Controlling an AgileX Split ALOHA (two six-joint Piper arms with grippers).
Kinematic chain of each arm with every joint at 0, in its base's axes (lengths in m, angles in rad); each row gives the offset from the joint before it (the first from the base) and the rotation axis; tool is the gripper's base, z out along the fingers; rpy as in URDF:
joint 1: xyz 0 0 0.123 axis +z
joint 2: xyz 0 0 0 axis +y
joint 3: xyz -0.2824 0 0.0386 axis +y
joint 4: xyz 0.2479 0 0.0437 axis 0.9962 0 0.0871
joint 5: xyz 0 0 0 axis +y
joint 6: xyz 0.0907 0 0.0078 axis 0.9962 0 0.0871
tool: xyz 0 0 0 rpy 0 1.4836 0
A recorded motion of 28 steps. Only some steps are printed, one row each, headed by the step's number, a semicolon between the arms.
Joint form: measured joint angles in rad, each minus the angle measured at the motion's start. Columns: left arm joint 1, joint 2, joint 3, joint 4, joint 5, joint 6; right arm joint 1, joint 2, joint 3, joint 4, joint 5, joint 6.
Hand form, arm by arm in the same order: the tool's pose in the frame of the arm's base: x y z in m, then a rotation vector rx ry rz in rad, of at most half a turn. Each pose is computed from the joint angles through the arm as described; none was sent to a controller.
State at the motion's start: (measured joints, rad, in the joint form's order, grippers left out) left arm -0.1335 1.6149 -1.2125 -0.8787 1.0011 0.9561; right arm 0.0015 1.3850 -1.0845 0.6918 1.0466 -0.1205
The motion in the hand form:
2: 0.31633 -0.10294 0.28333 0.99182 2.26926 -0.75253; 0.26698 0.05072 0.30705 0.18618 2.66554 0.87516
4: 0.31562 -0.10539 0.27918 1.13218 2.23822 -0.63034; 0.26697 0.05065 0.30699 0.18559 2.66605 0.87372
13: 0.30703 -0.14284 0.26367 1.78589 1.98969 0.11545; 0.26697 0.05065 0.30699 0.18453 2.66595 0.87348
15: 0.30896 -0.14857 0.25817 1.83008 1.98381 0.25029; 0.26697 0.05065 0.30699 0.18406 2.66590 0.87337
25: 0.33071 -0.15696 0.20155 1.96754 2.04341 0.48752; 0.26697 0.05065 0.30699 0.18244 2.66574 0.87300
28: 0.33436 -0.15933 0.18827 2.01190 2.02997 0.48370; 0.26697 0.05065 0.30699 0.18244 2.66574 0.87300
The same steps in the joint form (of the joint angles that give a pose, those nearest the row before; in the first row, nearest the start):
2: -0.0075 0.0000 0.0000 0.0275 -0.0064 0.1161; 0.0000 0.0000 0.0000 0.0000 0.0000 0.0000
4: -0.0321 0.0000 0.0000 0.1128 -0.0362 0.1729; 0.0000 0.0000 0.0000 -0.0012 0.0000 0.0000
13: -0.2858 0.0060 0.0000 0.7933 -0.2194 0.1339; 0.0000 0.0000 0.0000 -0.0012 0.0000 -0.0008
15: -0.3286 0.0259 -0.0027 0.9541 -0.2330 0.0301; 0.0000 0.0000 0.0000 -0.0012 0.0000 -0.0011
25: -0.3722 0.1999 -0.0047 1.2572 -0.2549 -0.1677; 0.0000 0.0000 0.0000 -0.0012 0.0000 -0.0023
28: -0.3722 0.2374 -0.0047 1.2603 -0.2739 -0.1490; 0.0000 0.0000 0.0000 -0.0012 0.0000 -0.0023

